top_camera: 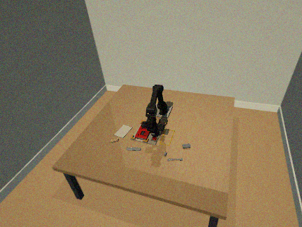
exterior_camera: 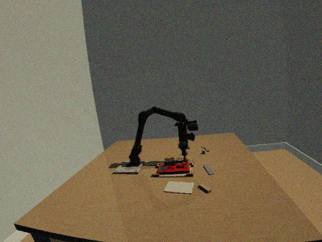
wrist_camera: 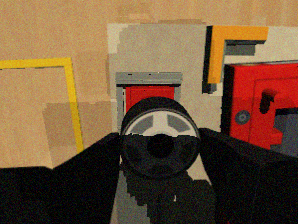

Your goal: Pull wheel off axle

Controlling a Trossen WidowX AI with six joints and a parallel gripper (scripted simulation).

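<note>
My gripper tip is 4 cm above the dark upright axle. Also, from my gripper tip: grey plate 6 cm behind, 10 cm to the right, 6 cm below; then white card 31 cm to the right, 7 cm below; then wheel right at my gripper tip.
</note>
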